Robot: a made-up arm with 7 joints. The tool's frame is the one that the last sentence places. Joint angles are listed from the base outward.
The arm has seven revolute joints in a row. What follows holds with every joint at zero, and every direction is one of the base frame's. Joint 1 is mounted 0.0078 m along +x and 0.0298 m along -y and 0.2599 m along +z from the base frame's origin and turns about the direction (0.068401, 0.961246, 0.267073). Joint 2 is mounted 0.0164 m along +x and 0.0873 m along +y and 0.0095 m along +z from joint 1 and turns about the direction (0.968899, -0.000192, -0.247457). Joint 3 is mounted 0.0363 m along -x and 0.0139 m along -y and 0.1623 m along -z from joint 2 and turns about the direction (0.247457, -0.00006, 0.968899). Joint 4 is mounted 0.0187 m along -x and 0.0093 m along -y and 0.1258 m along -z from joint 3 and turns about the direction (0.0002, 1, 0.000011). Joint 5 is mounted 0.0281 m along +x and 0.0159 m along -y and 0.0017 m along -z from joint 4 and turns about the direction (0.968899, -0.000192, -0.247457). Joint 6 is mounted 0.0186 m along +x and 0.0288 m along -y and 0.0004 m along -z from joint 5 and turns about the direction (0.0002, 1, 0.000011). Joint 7 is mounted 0.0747 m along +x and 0.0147 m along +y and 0.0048 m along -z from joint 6 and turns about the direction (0.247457, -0.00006, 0.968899). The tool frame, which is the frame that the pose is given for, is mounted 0.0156 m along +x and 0.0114 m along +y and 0.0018 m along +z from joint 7; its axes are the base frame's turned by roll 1.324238, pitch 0.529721 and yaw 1.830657 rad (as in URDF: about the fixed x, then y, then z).
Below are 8 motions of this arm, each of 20 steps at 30 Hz.
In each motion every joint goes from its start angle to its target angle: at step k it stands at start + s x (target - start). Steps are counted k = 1, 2, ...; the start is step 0. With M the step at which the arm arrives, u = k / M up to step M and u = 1 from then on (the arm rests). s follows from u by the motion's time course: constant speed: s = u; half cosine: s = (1 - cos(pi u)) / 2; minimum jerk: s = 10 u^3 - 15 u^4 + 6 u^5.
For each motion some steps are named. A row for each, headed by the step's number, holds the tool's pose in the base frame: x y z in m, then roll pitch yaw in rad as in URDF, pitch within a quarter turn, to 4 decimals.
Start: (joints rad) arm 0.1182 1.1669 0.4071 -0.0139 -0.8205 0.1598 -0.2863
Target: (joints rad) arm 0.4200 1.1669 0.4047 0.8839 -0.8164 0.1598 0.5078
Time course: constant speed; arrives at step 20
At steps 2, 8, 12, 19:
2: 0.1187 0.3380 0.1302 1.2642 0.1893 1.8489
8: 0.0826 0.3761 0.1143 1.3136 0.0465 2.3404
12: 0.0512 0.3970 0.1080 1.2863 -0.0916 2.6526
19: -0.0122 0.4222 0.1081 1.0852 -0.3397 -3.0709

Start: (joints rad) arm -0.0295 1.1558 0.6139 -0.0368 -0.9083 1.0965 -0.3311
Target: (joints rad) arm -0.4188 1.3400 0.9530 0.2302 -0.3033 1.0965 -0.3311
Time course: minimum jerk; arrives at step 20
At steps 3, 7, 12, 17, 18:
3: 0.1451 0.3449 0.1016 1.8259 0.3308 2.1081
7: 0.1633 0.3628 0.1299 1.6704 0.2818 2.1589
12: 0.1841 0.3944 0.1959 1.3777 0.2586 2.3264
17: 0.1846 0.4101 0.2380 1.2285 0.3041 2.4578
18: 0.1844 0.4109 0.2405 1.2205 0.3083 2.4663

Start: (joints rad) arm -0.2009 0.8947 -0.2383 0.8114 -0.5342 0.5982 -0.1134
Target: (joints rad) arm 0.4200 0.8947 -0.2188 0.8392 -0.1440 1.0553 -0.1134
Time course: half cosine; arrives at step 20
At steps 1, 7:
1: 0.1031 0.3136 -0.0463 2.1790 -0.3491 2.2681
7: 0.0265 0.3246 -0.0514 2.3982 -0.6000 2.2163

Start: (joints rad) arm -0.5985 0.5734 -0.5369 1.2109 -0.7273 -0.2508 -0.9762
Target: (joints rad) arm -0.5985 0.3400 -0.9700 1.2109 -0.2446 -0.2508 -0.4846
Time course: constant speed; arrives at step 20
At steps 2, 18, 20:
2: 0.2564 0.1580 -0.0534 1.9099 0.6515 1.3875
18: 0.2141 0.0614 -0.0951 2.0735 0.2788 1.0596
20: 0.2073 0.0504 -0.0984 2.0755 0.2355 0.9997

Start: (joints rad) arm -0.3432 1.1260 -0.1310 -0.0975 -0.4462 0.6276 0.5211
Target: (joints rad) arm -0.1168 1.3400 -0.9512 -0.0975 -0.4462 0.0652 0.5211
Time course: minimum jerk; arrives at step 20
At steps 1, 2, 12, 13, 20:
1: 0.2014 0.2832 0.0940 1.0381 -0.3053 2.1878
2: 0.2007 0.2831 0.0937 1.0403 -0.3088 2.1825
12: 0.1245 0.2761 0.0688 1.4242 -0.4567 1.6427
13: 0.1131 0.2760 0.0681 1.4862 -0.4473 1.5790
20: 0.0792 0.2765 0.0706 1.6626 -0.3884 1.4197

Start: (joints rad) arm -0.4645 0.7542 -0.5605 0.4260 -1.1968 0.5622 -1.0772
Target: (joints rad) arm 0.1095 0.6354 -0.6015 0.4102 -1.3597 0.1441 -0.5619
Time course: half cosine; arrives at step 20
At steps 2, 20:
2: 0.1971 0.1614 -0.0406 2.9582 1.3082 2.1804
20: 0.0140 0.1663 -0.0838 2.9204 0.8342 2.7062

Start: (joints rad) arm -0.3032 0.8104 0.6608 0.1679 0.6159 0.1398 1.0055
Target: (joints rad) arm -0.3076 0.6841 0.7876 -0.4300 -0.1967 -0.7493 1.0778
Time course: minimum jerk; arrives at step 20
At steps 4, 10, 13, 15, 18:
4: 0.1831 0.2800 0.1098 -0.1668 0.1539 3.0350
10: 0.1590 0.2292 0.1341 -0.4381 0.5623 2.3804
13: 0.1296 0.2052 0.1409 -0.8137 0.6798 1.8566
15: 0.1128 0.1961 0.1406 -1.0314 0.6731 1.5774
18: 0.1003 0.1908 0.1387 -1.1830 0.6399 1.3846

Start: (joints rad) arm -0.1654 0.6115 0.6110 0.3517 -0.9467 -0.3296 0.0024
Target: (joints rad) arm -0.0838 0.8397 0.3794 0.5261 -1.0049 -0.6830 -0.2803
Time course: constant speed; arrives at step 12
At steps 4, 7, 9, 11, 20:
4: 0.1257 0.3009 0.0731 0.5494 0.8571 1.9774
7: 0.1221 0.3096 0.0836 0.5073 0.7525 1.8922
9: 0.1198 0.3150 0.0909 0.4915 0.6795 1.8444
11: 0.1175 0.3199 0.0983 0.4837 0.6043 1.8016
20: 0.1163 0.3222 0.1021 0.4824 0.5660 1.7815

